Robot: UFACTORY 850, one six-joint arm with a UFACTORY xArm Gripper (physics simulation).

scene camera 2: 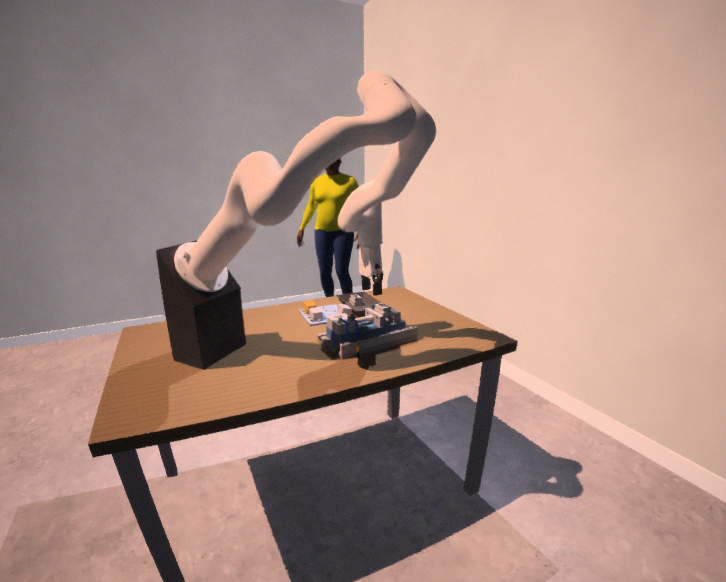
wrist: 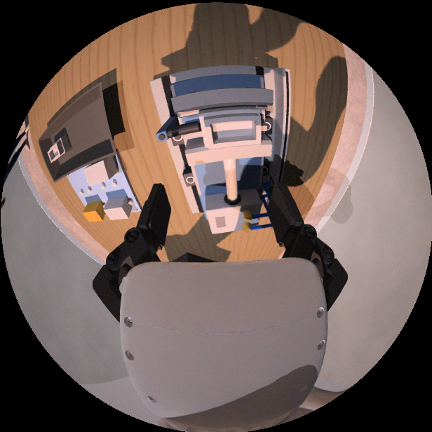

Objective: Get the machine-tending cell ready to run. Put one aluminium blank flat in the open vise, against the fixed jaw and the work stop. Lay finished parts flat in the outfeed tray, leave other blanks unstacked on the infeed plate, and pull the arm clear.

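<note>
My gripper (scene camera 2: 371,287) (wrist: 219,193) is open and empty, above the cell. The blue-grey vise (scene camera 2: 365,331) (wrist: 215,82) is ahead of the fingers in the wrist view, with a long grey jaw bar (wrist: 222,101) across it. A pale block with a rectangular recess (wrist: 196,149) stands behind that bar; I cannot tell whether a blank lies between the jaws. A work stop with a black rod (wrist: 184,130) is at its left. The light-blue infeed plate (wrist: 80,181) bears two pale blocks (wrist: 98,172) (wrist: 118,207). One pale-rimmed part (wrist: 56,150) lies in the dark outfeed tray (wrist: 80,120).
An orange block (scene camera 2: 309,306) (wrist: 93,211) sits at the infeed plate's edge. Blue hoses with brass fittings (wrist: 247,216) stand at the vise's near end, close to the right finger in the wrist view. A person in a yellow top (scene camera 2: 330,203) stands behind the wooden table (scene camera 2: 242,381).
</note>
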